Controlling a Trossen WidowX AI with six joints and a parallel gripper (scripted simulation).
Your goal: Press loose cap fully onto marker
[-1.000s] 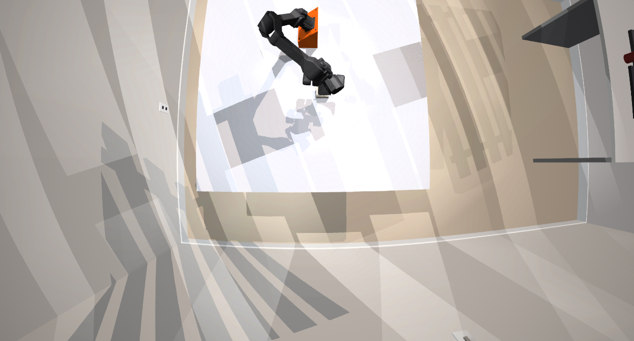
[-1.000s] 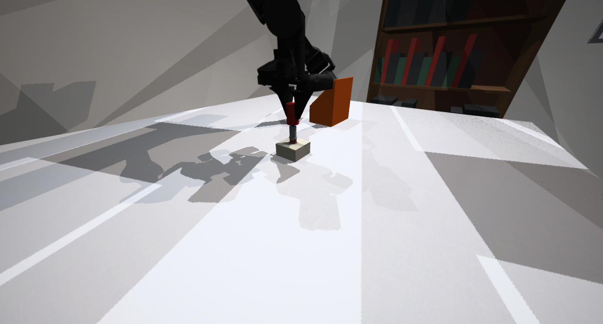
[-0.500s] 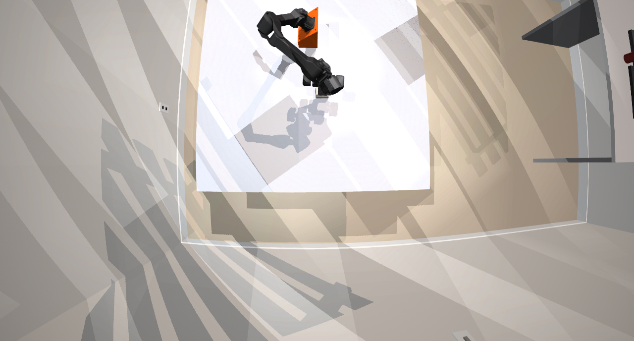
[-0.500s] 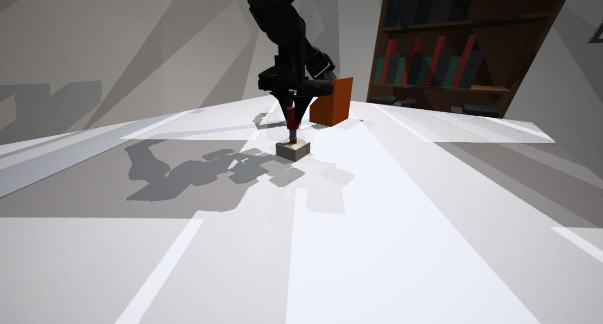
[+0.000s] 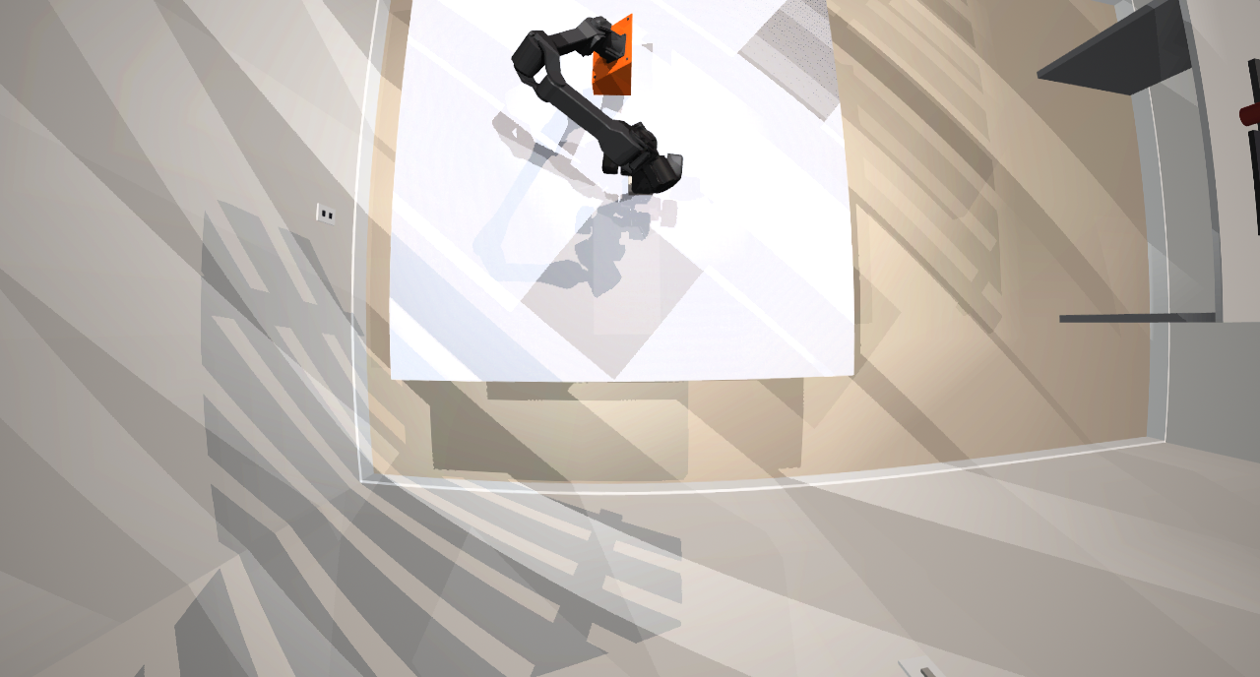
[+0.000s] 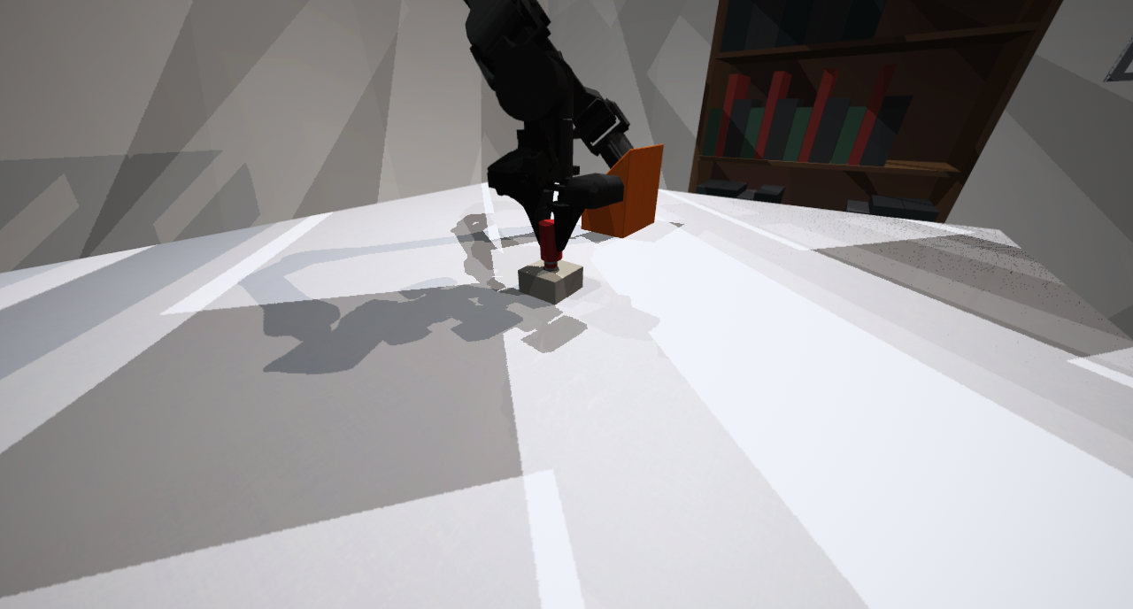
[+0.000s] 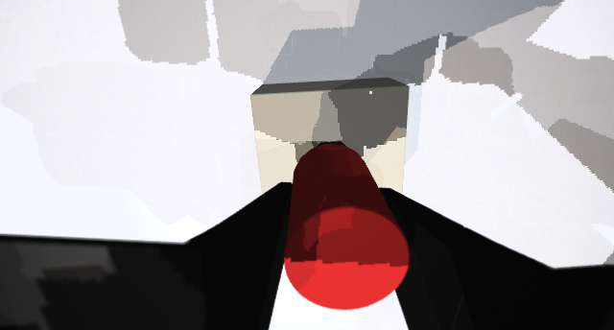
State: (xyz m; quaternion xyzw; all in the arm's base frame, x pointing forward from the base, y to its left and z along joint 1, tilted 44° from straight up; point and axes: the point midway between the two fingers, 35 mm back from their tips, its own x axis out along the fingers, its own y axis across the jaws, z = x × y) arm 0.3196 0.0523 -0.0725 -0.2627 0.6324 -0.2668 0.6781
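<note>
My gripper tip is 1 cm below the red cap. From my gripper tip the other things lie so: holder block 5 cm below.
</note>
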